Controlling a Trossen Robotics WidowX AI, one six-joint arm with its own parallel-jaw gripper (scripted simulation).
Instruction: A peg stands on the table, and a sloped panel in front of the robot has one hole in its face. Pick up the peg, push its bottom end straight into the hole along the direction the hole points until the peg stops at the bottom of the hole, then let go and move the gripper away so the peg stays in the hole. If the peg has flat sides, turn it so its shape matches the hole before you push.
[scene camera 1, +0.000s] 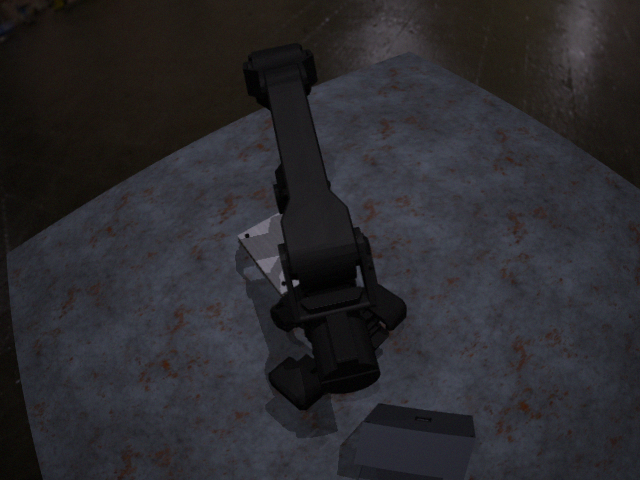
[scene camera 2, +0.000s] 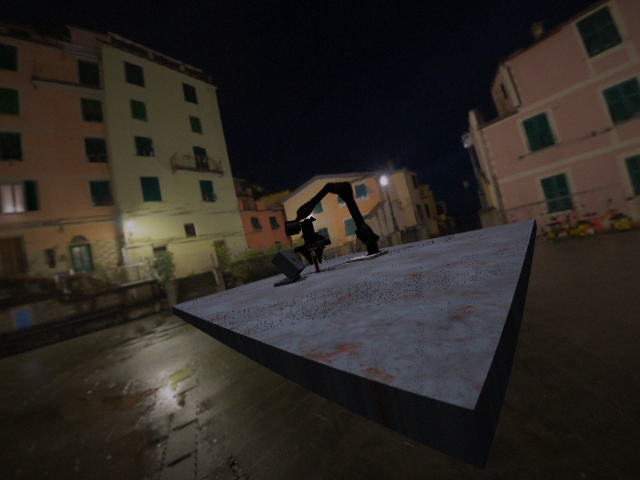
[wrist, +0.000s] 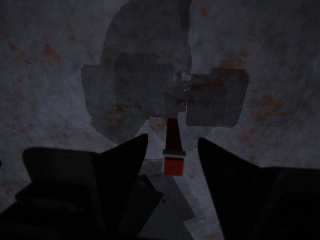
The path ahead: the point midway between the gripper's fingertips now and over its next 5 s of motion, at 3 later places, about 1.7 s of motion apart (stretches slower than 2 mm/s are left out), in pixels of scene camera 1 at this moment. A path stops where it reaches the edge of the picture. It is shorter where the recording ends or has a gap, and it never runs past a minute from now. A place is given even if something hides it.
My gripper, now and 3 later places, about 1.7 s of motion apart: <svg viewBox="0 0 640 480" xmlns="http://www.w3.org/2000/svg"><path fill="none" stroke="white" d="M346 374L351 351L382 354L420 339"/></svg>
